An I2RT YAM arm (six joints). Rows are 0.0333 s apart.
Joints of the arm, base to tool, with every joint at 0 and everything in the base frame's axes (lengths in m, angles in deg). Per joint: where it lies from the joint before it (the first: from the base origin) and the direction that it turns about. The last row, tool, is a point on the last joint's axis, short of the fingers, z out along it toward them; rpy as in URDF.
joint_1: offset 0 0 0.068 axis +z
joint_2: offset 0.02 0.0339 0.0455 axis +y
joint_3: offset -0.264 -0.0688 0 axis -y
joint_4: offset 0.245 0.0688 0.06 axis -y
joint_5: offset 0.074 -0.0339 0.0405 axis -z
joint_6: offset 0.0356 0 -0.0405 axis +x
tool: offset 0 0 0 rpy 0 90 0
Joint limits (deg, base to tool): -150..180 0..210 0..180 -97..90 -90..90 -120..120
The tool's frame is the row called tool.
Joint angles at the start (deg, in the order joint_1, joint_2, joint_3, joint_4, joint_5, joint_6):
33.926 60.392 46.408 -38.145 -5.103 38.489
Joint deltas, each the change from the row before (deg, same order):
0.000 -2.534 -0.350 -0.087 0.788 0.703
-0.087 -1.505 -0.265 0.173 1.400 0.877
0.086 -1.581 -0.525 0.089 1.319 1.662
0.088 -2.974 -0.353 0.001 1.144 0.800
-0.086 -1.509 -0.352 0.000 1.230 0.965
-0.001 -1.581 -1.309 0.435 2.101 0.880
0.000 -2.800 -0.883 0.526 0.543 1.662
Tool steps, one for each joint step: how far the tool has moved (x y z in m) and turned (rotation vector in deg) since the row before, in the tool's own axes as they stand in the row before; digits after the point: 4 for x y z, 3 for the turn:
0.0016 -0.0009 -0.0091 -0.697 -2.122 0.531
0.0002 -0.0011 -0.0052 0.220 -2.018 0.854
0.0015 -0.0016 -0.0046 0.206 -1.689 1.553
0.0012 -0.0012 -0.0107 -0.955 -2.670 0.690
0.0005 -0.0018 -0.0048 0.155 -1.727 1.028
0.0028 -0.0045 -0.0017 1.023 -1.967 0.903
0.0017 -0.0026 -0.0077 -1.349 -2.104 1.796

